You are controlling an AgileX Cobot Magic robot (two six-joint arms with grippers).
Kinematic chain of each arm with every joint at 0, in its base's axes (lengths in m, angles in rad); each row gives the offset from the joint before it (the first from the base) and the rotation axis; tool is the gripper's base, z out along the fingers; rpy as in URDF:
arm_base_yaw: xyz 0 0 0.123 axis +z
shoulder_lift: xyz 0 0 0 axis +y
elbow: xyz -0.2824 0 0.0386 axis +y
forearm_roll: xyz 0.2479 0 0.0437 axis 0.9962 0 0.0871
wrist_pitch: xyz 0 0 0 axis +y
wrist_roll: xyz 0.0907 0 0.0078 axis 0.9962 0 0.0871
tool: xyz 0 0 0 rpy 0 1.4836 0
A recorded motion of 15 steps. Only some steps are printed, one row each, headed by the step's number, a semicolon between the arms.
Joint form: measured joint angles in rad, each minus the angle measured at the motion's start. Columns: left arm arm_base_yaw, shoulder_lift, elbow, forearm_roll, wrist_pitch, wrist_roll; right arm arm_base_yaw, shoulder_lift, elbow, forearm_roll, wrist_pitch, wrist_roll.
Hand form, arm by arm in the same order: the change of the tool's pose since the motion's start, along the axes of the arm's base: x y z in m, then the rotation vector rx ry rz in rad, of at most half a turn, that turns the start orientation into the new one. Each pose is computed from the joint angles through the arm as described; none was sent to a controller.
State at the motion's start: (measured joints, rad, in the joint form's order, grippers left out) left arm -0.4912 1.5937 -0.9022 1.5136 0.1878 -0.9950; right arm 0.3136 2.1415 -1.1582 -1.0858 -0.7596 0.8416
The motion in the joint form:
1: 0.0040 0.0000 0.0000 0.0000 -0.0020 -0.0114; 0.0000 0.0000 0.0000 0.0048 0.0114 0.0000
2: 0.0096 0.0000 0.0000 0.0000 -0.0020 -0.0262; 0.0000 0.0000 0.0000 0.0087 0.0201 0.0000
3: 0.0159 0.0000 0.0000 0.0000 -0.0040 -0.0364; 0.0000 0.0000 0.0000 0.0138 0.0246 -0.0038
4: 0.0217 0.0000 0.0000 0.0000 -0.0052 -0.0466; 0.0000 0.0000 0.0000 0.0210 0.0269 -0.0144
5: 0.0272 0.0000 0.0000 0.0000 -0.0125 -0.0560; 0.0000 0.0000 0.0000 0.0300 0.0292 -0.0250
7: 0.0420 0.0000 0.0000 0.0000 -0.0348 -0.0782; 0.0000 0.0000 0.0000 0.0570 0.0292 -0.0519
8: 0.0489 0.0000 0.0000 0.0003 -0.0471 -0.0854; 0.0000 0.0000 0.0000 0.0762 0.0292 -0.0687
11: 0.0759 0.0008 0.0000 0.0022 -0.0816 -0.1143; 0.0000 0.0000 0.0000 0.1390 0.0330 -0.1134
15: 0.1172 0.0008 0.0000 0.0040 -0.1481 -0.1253; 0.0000 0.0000 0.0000 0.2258 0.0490 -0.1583
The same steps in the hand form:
1: 0.0005 0.0010 0.0000 -0.0101 0.0029 0.0088; 0.0006 -0.0007 -0.0006 -0.0063 0.0036 -0.0100
2: 0.0013 0.0028 0.0000 -0.0219 0.0060 0.0228; 0.0011 -0.0012 -0.0011 -0.0109 0.0064 -0.0179
3: 0.0021 0.0045 0.0000 -0.0311 0.0085 0.0333; 0.0015 -0.0015 -0.0012 -0.0134 0.0055 -0.0229
4: 0.0029 0.0062 0.0000 -0.0399 0.0108 0.0439; 0.0019 -0.0017 -0.0011 -0.0161 -0.0008 -0.0258
5: 0.0035 0.0073 -0.0001 -0.0512 0.0143 0.0487; 0.0024 -0.0020 -0.0010 -0.0179 -0.0067 -0.0302
7: 0.0049 0.0099 -0.0002 -0.0807 0.0239 0.0578; 0.0037 -0.0024 -0.0001 -0.0155 -0.0222 -0.0414
8: 0.0055 0.0110 -0.0002 -0.0926 0.0281 0.0585; 0.0046 -0.0028 0.0005 -0.0129 -0.0313 -0.0504
11: 0.0082 0.0163 -0.0005 -0.1321 0.0416 0.0726; 0.0077 -0.0042 0.0022 -0.0031 -0.0513 -0.0860
15: 0.0115 0.0236 -0.0005 -0.1750 0.0570 0.0646; 0.0121 -0.0071 0.0036 0.0084 -0.0606 -0.1470

